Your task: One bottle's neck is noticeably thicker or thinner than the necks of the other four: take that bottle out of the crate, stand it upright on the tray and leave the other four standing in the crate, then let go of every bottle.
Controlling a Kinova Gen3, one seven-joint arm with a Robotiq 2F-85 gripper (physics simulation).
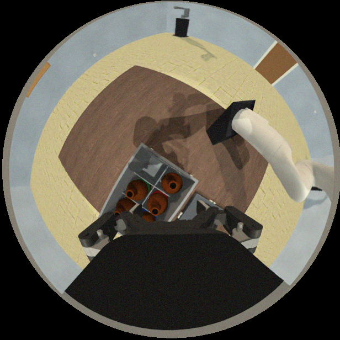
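The grey crate (117, 188) stands on the table with brown bottles in its compartments. One bottle (172, 181) is at the right, one (139, 189) at the left, one (158, 202) nearer the gripper, one (126, 204) at the lower left, and one (148, 217) is partly hidden by the gripper. The compartment at the far corner holds no bottle. Which neck differs in thickness I cannot tell. The grey tray (191, 210) is right of the crate, partly hidden by the gripper. My gripper (169, 208) is open and empty, above the near part of the crate.
The brown table (110, 120) extends beyond the crate, with the arm's shadow on it. The white robot arm (270, 145) rises from a black base (220, 125) at the right. A dark stand (181, 27) is far off on the floor.
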